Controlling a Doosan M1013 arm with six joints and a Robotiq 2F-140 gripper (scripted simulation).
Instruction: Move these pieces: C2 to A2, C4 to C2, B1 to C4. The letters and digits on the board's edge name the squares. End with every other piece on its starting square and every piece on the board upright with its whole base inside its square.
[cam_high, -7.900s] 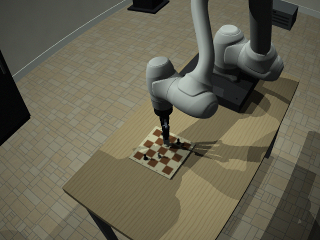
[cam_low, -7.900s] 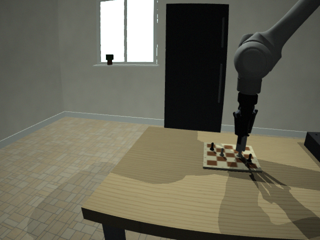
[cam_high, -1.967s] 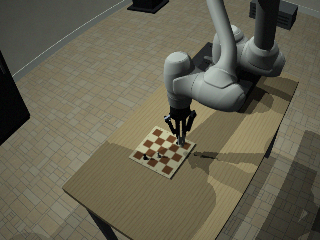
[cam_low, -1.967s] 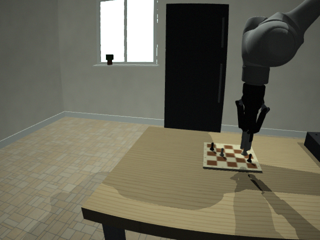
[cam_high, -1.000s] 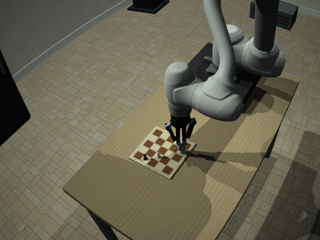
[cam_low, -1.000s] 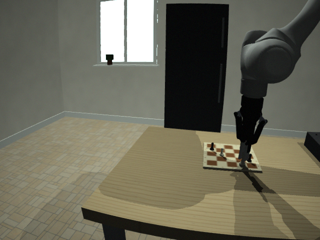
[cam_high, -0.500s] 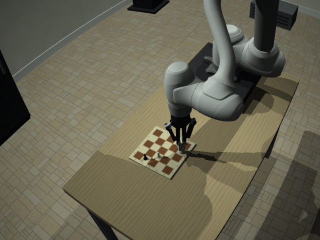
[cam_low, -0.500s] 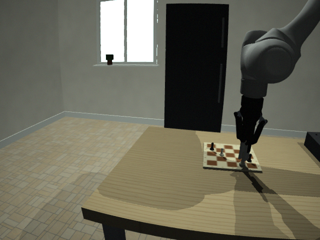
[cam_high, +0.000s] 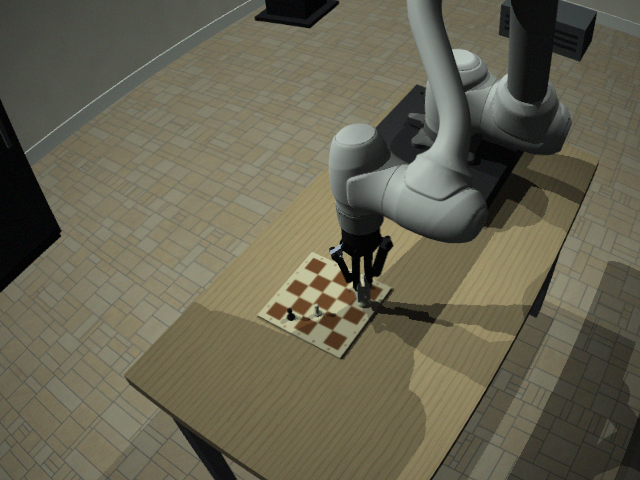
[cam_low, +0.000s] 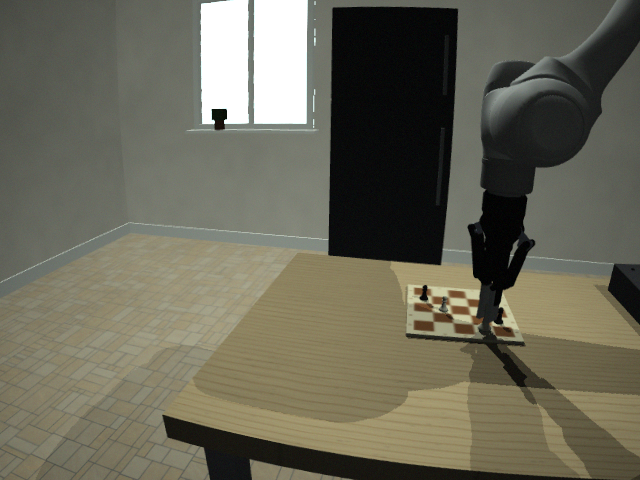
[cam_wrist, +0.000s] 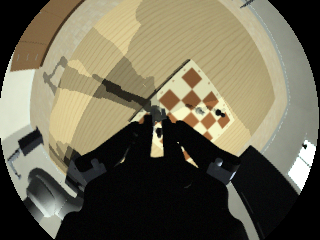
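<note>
My hand is 3 cm above the tall white piece. From my hand the other things lie so: small white piece: 8 cm to the right, 7 cm ahead, 4 cm below; small chessboard: 8 cm to the right, 6 cm below, 3 cm ahead.
</note>
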